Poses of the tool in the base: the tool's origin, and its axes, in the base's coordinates. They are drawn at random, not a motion.
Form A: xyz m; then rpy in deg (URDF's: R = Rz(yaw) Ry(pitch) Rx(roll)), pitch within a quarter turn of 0, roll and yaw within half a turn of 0.
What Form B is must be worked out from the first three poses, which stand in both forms.
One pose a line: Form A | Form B
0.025 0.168 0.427 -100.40 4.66 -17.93 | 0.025 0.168 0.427 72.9 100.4 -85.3
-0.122 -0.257 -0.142 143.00 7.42 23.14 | -0.122 -0.257 -0.142 -76.6 142.4 77.8
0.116 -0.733 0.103 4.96 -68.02 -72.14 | 0.116 -0.733 0.103 113.2 68.1 178.0
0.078 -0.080 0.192 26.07 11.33 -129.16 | 0.078 -0.080 0.192 162.7 28.3 65.5
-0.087 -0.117 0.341 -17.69 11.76 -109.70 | -0.087 -0.117 0.341 -52.3 21.1 -55.6
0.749 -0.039 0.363 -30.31 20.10 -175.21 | 0.749 -0.039 0.363 -115.7 35.8 -54.1
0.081 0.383 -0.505 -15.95 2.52 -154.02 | 0.081 0.383 -0.505 -72.8 16.1 -80.9
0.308 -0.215 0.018 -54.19 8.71 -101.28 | 0.308 -0.215 0.018 -17.5 54.7 -79.3
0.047 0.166 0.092 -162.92 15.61 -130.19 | 0.047 0.166 0.092 1.0 157.0 -46.4
